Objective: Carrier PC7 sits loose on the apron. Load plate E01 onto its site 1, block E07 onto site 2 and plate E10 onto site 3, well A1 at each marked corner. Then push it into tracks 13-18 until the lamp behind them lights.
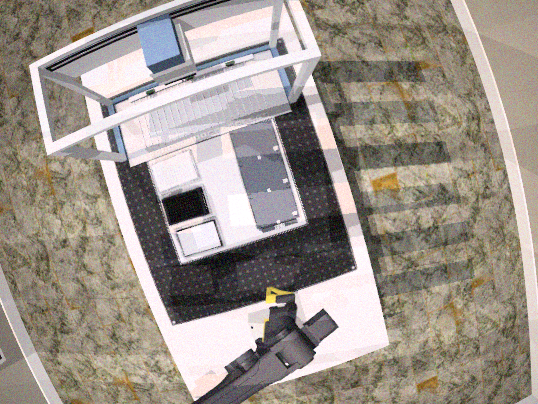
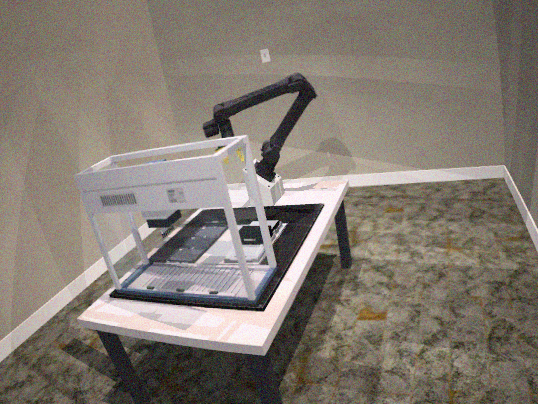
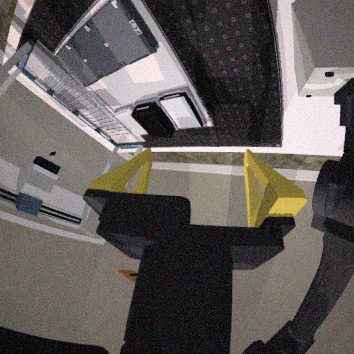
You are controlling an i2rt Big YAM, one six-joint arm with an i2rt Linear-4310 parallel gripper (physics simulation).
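Seen in the pictures: gripper, fingertip midpoint: (image 1: 268, 304) (image 2: 235, 162) (image 3: 196, 151); arm's base, link origin: (image 2: 262, 172).
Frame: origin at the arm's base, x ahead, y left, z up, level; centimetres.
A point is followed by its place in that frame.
Note:
The dark grey carrier (image 1: 267, 175) @(x 49.2, y -15.9, z -12.0 cm) (image 2: 192, 242) @(x 49.9, y -18.4, z -12.0 cm) (image 3: 110, 45) @(x 44.0, y -14.0, z -12.0 cm) lies flat on the apron, its three sites bare, apart from the tracks (image 1: 200, 110) @(x 75.9, y -3.5, z -13.1 cm) (image 2: 200, 280) (image 3: 75, 102) @(x 82.3, y -6.8, z -13.1 cm). Opposite it stand a white plate (image 1: 174, 170) @(x 60.9, y 10.3, z -11.6 cm) (image 3: 131, 121) @(x 59.7, y 9.2, z -10.6 cm) nearest the tracks, a black block (image 1: 185, 206) @(x 49.3, y 10.1, z -7.8 cm) (image 2: 253, 235) @(x 53.6, y 12.4, z -7.9 cm) (image 3: 152, 119) @(x 46.6, y 8.1, z -7.9 cm) in the middle and a clear or white plate in a dark frame (image 1: 199, 239) @(x 38.3, y 10.3, z -10.5 cm) (image 3: 181, 111) @(x 37.9, y 9.6, z -10.5 cm). Their labels are unreadable. Small dark pieces (image 1: 230, 63) @(x 86.7, y -17.4, z -11.0 cm) (image 1: 151, 92) @(x 87.6, y 9.4, z -11.0 cm) sit behind the tracks; no lit lamp shows. My gripper (image 1: 270, 312) @(x 19.3, y -4.2, z 12.3 cm) (image 2: 233, 156) @(x 19.3, y -4.2, z 12.3 cm) (image 3: 196, 151) @(x 19.3, y -4.2, z 12.3 cm) is open, empty and raised near the arm's base, away from the plates.
A white frame (image 1: 310, 52) @(x 68.9, y -30.4, z 34.8 cm) (image 2: 235, 215) @(x 88.0, y 24.7, z 15.8 cm) stands over the tracks, with upright posts and a top beam. A blue-topped head (image 1: 161, 44) @(x 82.1, y -4.1, z 32.9 cm) (image 3: 29, 202) @(x 78.5, y -3.9, z 29.2 cm) hangs from its rail. The dark perforated mat (image 1: 240, 275) @(x 22.8, y 2.9, z -13.1 cm) (image 2: 300, 225) @(x 36.0, y 26.1, z -13.1 cm) (image 3: 225, 45) @(x 21.0, y -2.8, z -13.1 cm) surrounds the apron. The arm's white base (image 2: 272, 190) @(x 6.9, y 5.8, z -7.3 cm) stands at the table's far end.

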